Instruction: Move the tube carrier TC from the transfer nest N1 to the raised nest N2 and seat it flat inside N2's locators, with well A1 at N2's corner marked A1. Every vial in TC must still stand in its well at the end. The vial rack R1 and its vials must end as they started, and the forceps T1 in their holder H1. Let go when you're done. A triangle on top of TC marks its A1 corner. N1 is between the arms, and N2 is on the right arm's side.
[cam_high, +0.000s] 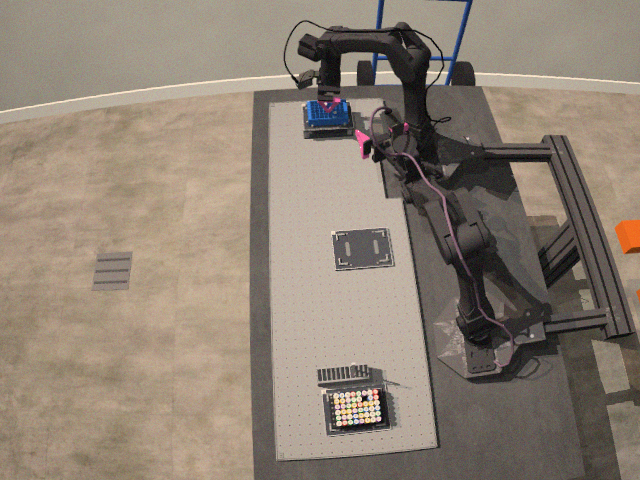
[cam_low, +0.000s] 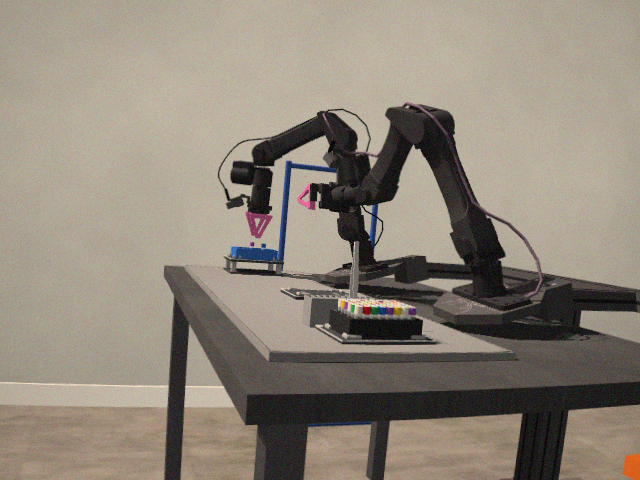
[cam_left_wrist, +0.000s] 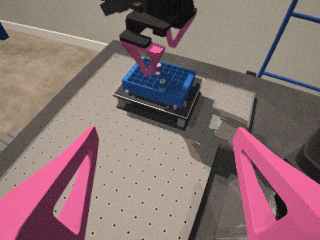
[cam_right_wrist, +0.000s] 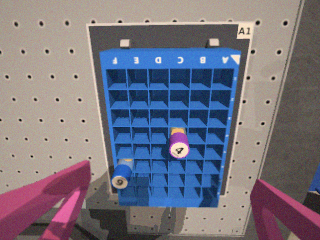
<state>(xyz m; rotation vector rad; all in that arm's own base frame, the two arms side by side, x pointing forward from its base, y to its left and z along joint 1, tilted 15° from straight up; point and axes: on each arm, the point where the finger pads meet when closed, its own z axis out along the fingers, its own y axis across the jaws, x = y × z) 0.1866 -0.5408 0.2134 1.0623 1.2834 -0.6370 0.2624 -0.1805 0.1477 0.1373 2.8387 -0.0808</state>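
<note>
My right hand is 60 mm above the blue tube carrier TC. Round my right hand: holder H1: 80 mm ahead, 820 mm to the left, 100 mm below; corner label A1: 70 mm ahead, 60 mm to the right, 70 mm below.
</note>
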